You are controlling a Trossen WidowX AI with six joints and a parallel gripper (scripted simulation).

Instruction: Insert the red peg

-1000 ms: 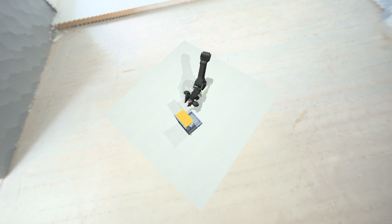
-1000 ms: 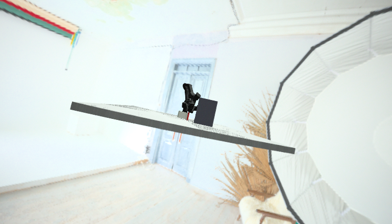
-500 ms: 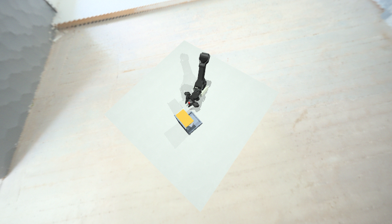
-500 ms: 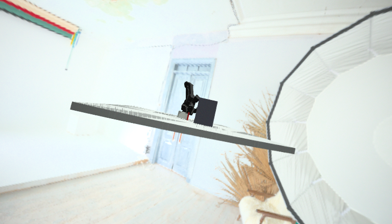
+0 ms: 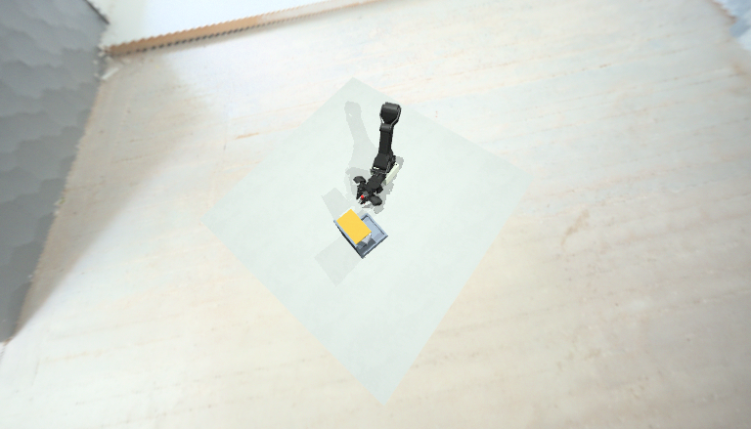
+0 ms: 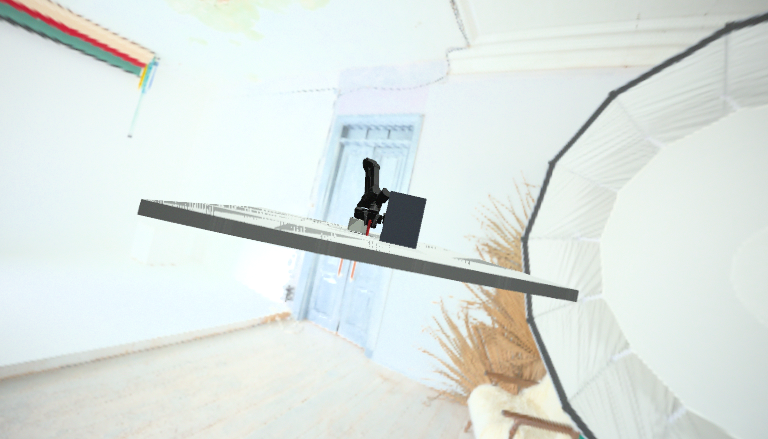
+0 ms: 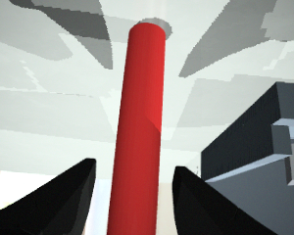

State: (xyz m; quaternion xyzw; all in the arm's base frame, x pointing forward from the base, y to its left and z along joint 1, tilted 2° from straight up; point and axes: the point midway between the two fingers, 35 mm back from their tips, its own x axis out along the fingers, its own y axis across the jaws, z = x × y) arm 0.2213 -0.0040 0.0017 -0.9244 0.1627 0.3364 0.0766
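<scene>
The red peg is 30 mm behind my gripper tip, 10 mm to the left of it and 10 mm below it. From my gripper tip the other things lie so: orange roof: 170 mm above, 150 mm ahead, 110 mm to the left; dark box wall: 200 mm ahead, 100 mm to the left, 70 mm above.
</scene>
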